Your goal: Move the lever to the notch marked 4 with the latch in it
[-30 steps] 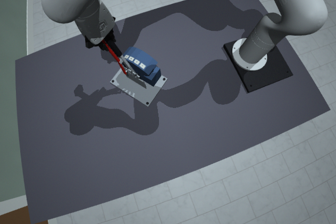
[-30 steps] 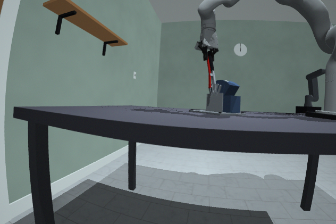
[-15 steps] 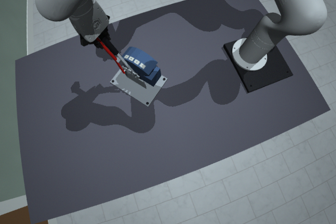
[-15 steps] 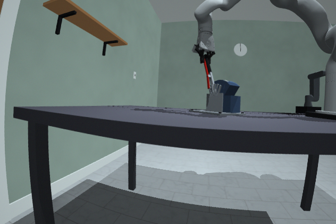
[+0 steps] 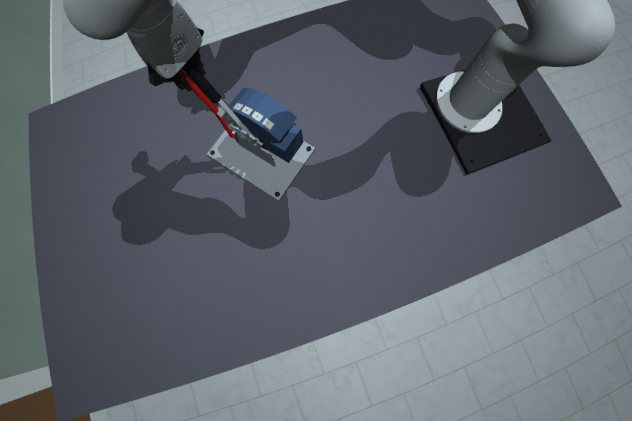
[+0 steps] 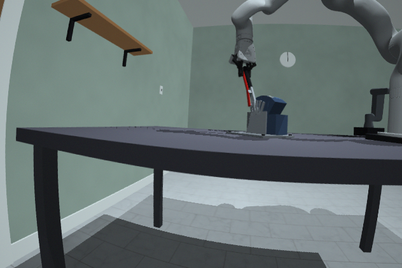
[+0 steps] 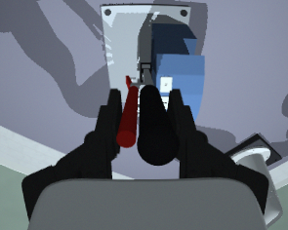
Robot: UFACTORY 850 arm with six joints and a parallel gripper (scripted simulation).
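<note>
My gripper is now 10 cm above the red bar, 5 cm to the right of it and 1 cm past it.
</note>
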